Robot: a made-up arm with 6 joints. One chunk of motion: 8 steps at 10 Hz.
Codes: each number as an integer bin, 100 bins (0 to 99) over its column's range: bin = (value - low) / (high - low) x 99, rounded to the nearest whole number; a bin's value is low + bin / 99 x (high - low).
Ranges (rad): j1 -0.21..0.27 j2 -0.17..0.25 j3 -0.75..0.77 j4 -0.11..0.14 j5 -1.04..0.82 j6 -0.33..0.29
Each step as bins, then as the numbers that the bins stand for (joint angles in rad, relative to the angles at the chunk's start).
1 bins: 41 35 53 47 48 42
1 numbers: -0.0112 -0.0215 0.0637 0.0087 -0.1382 -0.0670
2 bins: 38 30 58 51 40 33
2 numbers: -0.0258 -0.0427 0.1405 0.0188 -0.2885 -0.1233
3 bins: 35 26 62 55 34 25
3 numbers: -0.0403 -0.0597 0.2019 0.0289 -0.4012 -0.1734
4 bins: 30 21 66 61 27 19
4 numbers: -0.0645 -0.0809 0.2633 0.0440 -0.5327 -0.2110
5 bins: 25 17 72 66 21 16
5 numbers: -0.0888 -0.0979 0.3555 0.0567 -0.6455 -0.2298
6 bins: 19 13 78 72 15 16
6 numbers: -0.1179 -0.1148 0.4476 0.0718 -0.7582 -0.2298
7 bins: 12 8 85 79 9 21
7 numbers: -0.1518 -0.1361 0.5551 0.0895 -0.8709 -0.1985
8 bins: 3 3 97 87 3 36
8 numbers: -0.1955 -0.1573 0.7393 0.1097 -0.9836 -0.1045
